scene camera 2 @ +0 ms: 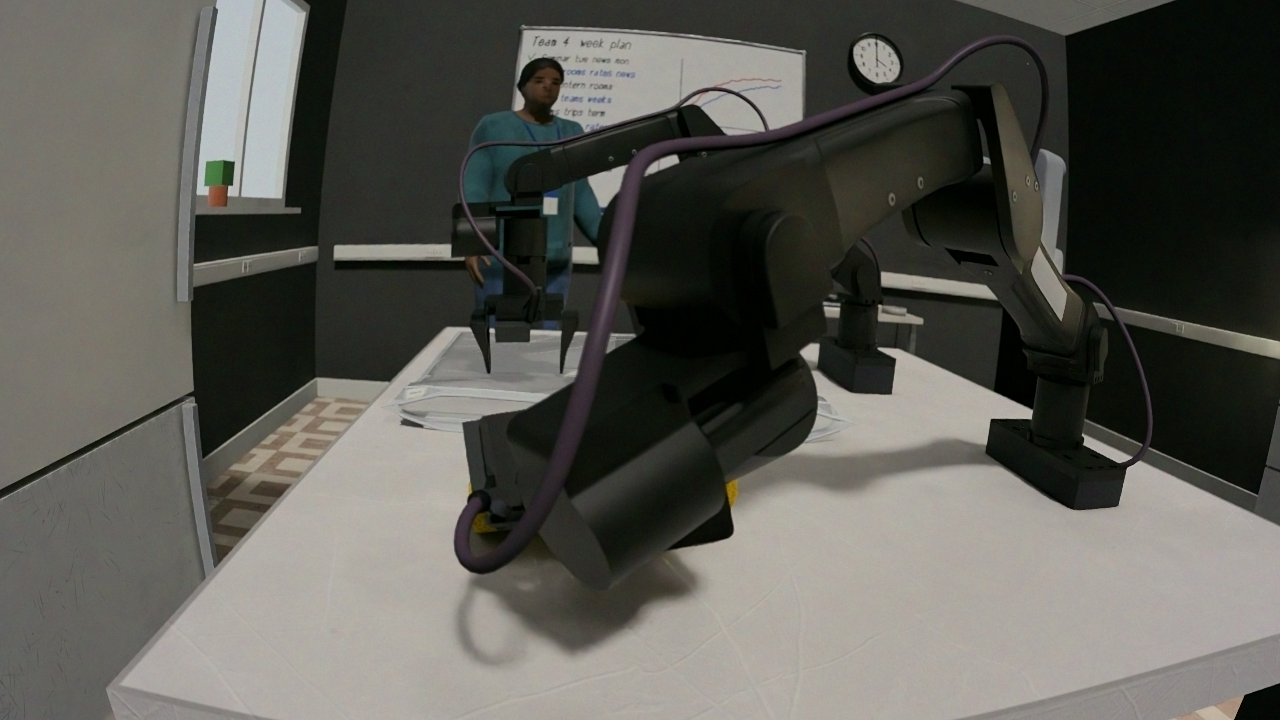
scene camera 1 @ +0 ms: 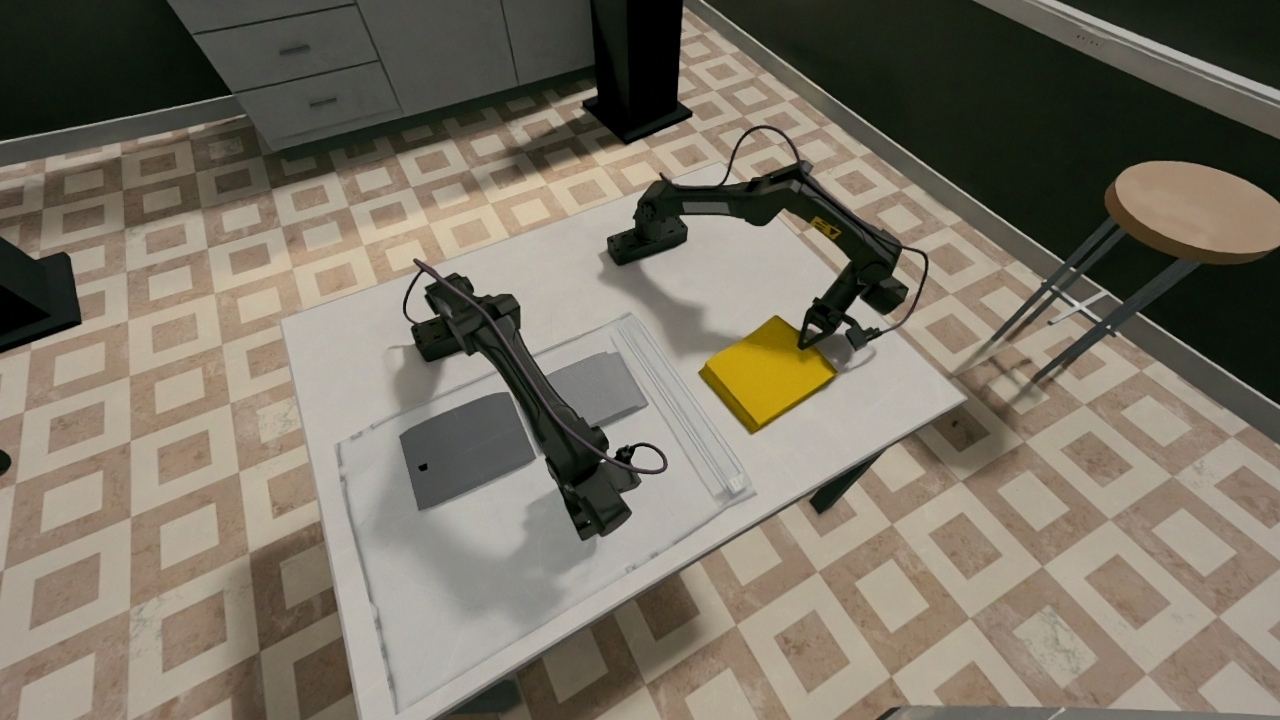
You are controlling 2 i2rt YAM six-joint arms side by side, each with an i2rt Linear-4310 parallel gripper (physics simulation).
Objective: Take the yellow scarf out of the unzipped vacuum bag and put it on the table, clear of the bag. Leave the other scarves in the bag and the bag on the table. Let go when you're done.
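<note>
The folded yellow scarf (scene camera 1: 760,376) (scene camera 2: 733,492) lies on the table to the right of the bag in scene camera 1, clear of it. My left gripper (scene camera 1: 803,345) is shut on the scarf at its right edge; in scene camera 2 the fingers are hidden behind its wrist. The transparent vacuum bag (scene camera 1: 483,582) (scene camera 2: 447,399) lies flat on the table. A dark grey scarf (scene camera 1: 469,461) and a light grey scarf (scene camera 1: 617,386) lie inside it. My right gripper (scene camera 2: 526,368) is open and empty above the bag; in scene camera 1 its fingers are mostly hidden under the wrist.
The bag's zip strip (scene camera 1: 666,385) faces the yellow scarf. The white table's front edge (scene camera 1: 626,586) runs close beside the bag. A round stool (scene camera 1: 1194,210) stands beyond the table at the right. A person (scene camera 2: 537,143) stands beyond the table in scene camera 2.
</note>
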